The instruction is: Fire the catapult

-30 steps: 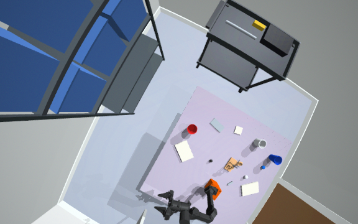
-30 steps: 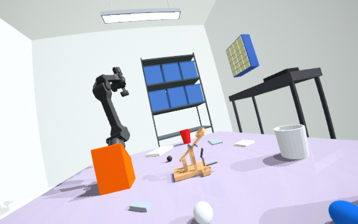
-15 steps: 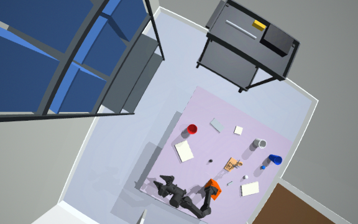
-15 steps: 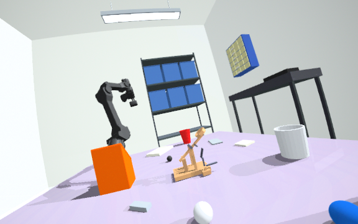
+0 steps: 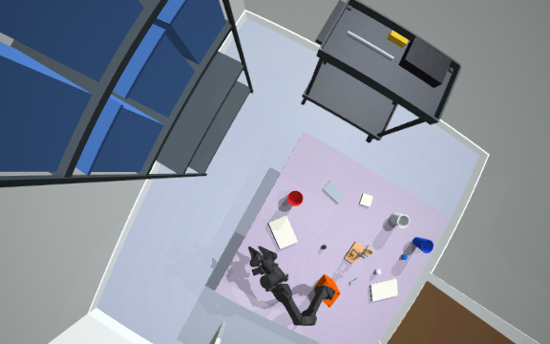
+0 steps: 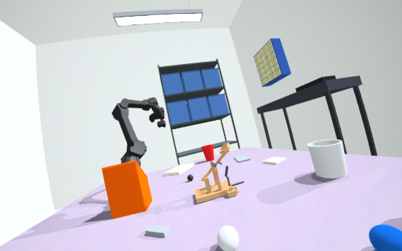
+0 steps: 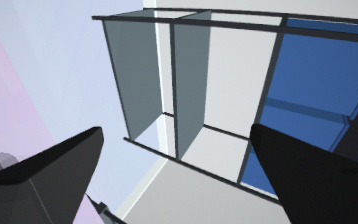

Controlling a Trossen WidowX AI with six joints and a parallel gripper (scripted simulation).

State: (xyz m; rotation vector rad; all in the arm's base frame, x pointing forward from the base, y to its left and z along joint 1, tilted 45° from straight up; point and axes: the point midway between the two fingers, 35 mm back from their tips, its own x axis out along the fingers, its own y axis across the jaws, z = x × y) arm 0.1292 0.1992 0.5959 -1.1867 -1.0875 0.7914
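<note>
Right now my gripper tip is 710 mm to the left of the wooden catapult, 310 mm above it and 130 mm short of it. Round my gripper tip: white ball: 910 mm to the right, 360 mm below, 40 mm ahead; then red cup: 350 mm below, 290 mm ahead, 120 mm to the right; then dark ball: 460 mm to the right, 370 mm below, 60 mm ahead.
</note>
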